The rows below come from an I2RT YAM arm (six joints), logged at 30 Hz.
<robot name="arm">
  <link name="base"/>
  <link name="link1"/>
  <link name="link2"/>
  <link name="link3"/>
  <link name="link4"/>
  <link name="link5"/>
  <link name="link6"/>
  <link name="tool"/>
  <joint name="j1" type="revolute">
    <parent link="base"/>
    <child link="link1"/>
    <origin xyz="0 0 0.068"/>
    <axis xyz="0 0 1"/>
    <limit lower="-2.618" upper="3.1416"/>
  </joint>
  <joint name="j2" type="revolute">
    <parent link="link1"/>
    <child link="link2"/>
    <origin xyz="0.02 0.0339 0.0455"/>
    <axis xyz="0 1 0"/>
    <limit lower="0" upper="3.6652"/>
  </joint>
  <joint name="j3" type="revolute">
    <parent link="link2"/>
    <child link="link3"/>
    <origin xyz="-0.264 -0.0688 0"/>
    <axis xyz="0 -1 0"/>
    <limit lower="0" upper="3.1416"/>
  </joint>
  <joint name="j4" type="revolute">
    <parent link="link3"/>
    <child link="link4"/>
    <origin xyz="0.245 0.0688 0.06"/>
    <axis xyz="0 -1 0"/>
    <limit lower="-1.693" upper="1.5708"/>
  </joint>
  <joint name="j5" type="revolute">
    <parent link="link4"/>
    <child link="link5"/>
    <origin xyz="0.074 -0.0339 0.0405"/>
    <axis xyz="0 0 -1"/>
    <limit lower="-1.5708" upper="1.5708"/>
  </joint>
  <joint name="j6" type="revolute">
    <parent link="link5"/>
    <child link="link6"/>
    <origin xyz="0.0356 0 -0.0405"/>
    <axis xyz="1 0 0"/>
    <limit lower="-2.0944" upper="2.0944"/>
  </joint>
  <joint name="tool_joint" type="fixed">
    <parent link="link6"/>
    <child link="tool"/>
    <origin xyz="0 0 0" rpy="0 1.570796 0"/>
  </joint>
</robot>
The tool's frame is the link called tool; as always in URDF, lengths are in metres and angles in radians.
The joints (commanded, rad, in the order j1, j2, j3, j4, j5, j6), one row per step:
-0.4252 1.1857 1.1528 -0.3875 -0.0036 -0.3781
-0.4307 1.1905 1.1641 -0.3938 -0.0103 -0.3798
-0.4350 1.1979 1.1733 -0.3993 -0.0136 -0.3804
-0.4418 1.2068 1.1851 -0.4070 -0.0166 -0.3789
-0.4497 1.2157 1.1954 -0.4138 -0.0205 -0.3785
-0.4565 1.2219 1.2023 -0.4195 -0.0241 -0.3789
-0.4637 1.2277 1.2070 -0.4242 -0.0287 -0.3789
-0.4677 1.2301 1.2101 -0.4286 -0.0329 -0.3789
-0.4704 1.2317 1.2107 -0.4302 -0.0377 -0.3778
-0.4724 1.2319 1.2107 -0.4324 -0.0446 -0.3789
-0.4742 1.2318 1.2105 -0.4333 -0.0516 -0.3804
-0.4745 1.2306 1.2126 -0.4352 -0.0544 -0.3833
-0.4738 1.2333 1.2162 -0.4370 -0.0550 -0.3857
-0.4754 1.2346 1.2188 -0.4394 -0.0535 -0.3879
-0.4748 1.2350 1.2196 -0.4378 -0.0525 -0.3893
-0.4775 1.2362 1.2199 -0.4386 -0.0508 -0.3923
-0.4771 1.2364 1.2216 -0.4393 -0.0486 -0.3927
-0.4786 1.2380 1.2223 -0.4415 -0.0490 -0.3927
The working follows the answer.
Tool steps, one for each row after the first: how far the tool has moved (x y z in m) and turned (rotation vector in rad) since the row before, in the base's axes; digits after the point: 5 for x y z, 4 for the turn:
0.00025 -0.00147 0.00210 0.0010 -0.0007 0.0013
0.00097 -0.00160 0.00079 0.0023 0.0030 -0.0010
0.00091 -0.00234 0.00108 0.0044 0.0033 -0.0047
0.00082 -0.00263 0.00063 0.0041 0.0040 -0.0045
0.00038 -0.00212 0.00024 0.0032 0.0040 -0.0034
0.00030 -0.00218 -0.00032 0.0043 0.0043 -0.0030
-0.00009 -0.00103 0.00002 0.0033 0.0025 -0.0002
0.00003 -0.00066 -0.00036 0.0039 0.0010 0.0011
-0.00019 -0.00025 -0.00026 0.0029 0.0012 0.0047
-0.00018 -0.00019 -0.00013 0.0020 0.0000 0.0051
-0.00036 0.00021 0.00085 -0.0019 -0.0008 0.0035
0.00061 -0.00007 0.00037 -0.0013 0.0015 0.0023
-0.00005 -0.00054 0.00032 -0.0019 0.0021 -0.0020
0.00021 0.00004 0.00033 -0.0025 -0.0011 0.0003
-0.00013 -0.00085 -0.00029 -0.0023 0.0029 -0.0029
0.00002 0.00003 0.00046 -0.0016 -0.0001 -0.0014
0.00008 -0.00050 -0.00039 0.0016 0.0027 -0.0011

Tool pose at each row, in the base's axes (x y z in m, rotation vector in rad; rounded; the steps above come from the unrounded poses):
0.24394 -0.11032 0.36534 0.0454 2.0276 -0.5107
0.24419 -0.11180 0.36744 0.0448 2.0271 -0.5088
0.24517 -0.11339 0.36823 0.0465 2.0307 -0.5075
0.24608 -0.11574 0.36932 0.0532 2.0354 -0.5063
0.24690 -0.11837 0.36995 0.0593 2.0407 -0.5054
0.24728 -0.12048 0.37019 0.0637 2.0456 -0.5047
0.24758 -0.12266 0.36987 0.0684 2.0512 -0.5027
0.24749 -0.12369 0.36989 0.0700 2.0545 -0.4998
0.24752 -0.12435 0.36953 0.0709 2.0564 -0.4952
0.24733 -0.12460 0.36927 0.0675 2.0580 -0.4895
0.24715 -0.12479 0.36914 0.0634 2.0583 -0.4843
0.24678 -0.12458 0.36999 0.0588 2.0568 -0.4841
0.24739 -0.12465 0.37036 0.0553 2.0579 -0.4842
0.24735 -0.12519 0.37068 0.0557 2.0595 -0.4876
0.24756 -0.12515 0.37101 0.0542 2.0578 -0.4898
0.24744 -0.12600 0.37072 0.0551 2.0603 -0.4944
0.24746 -0.12597 0.37119 0.0557 2.0599 -0.4968
0.24754 -0.12647 0.37080 0.0572 2.0630 -0.4962

